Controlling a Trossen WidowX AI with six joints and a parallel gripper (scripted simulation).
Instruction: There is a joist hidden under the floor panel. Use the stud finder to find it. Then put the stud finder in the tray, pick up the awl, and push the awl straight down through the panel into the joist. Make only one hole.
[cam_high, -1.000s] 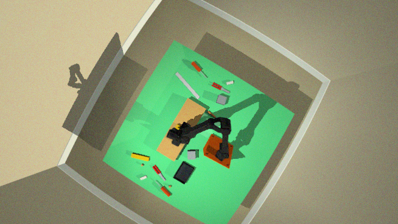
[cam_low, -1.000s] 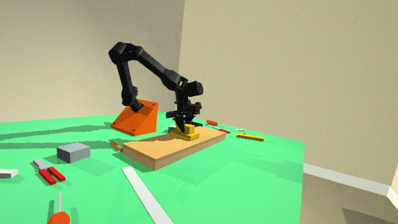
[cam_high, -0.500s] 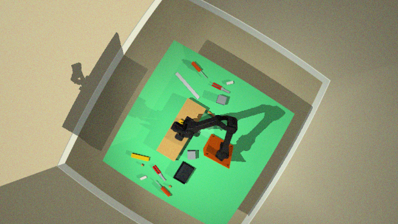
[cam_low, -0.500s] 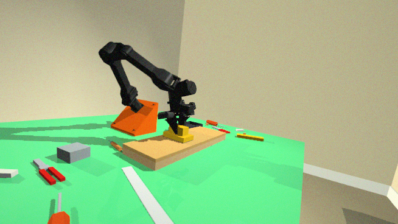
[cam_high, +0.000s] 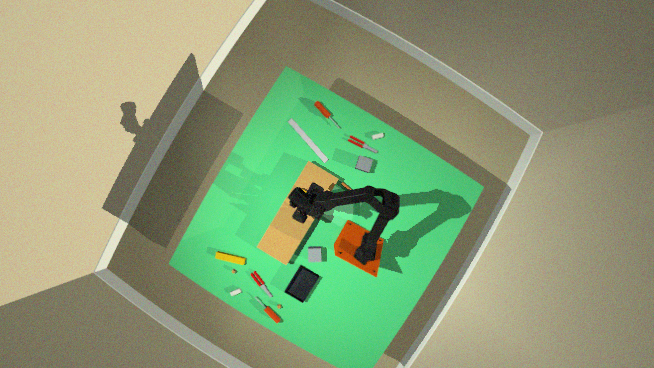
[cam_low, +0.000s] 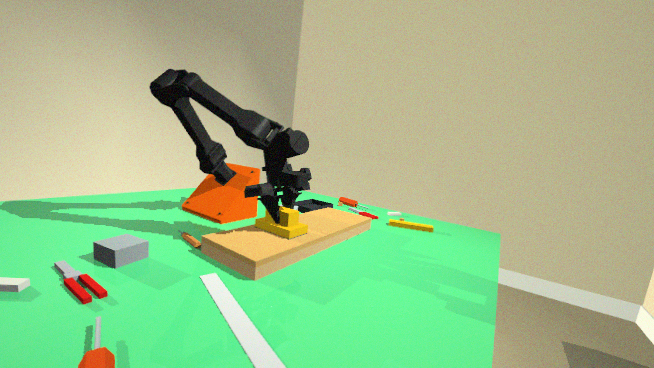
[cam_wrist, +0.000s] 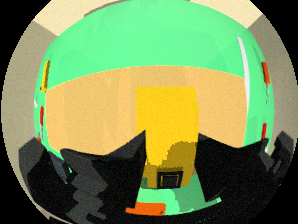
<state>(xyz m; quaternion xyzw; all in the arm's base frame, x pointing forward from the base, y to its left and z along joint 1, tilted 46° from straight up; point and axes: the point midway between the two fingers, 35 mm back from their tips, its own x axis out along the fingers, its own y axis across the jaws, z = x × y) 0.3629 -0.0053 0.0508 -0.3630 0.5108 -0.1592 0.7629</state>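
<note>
Right now the dark tray is 370 mm to the left of my gripper tip, 260 mm behind it and 50 mm below it. Also, from my gripper tip: yellow stud finder (20 mm behind, 20 mm above); awl (180 mm to the right, 170 mm behind, 60 mm below); white ruler (240 mm to the right, 190 mm ahead, 60 mm below).
</note>
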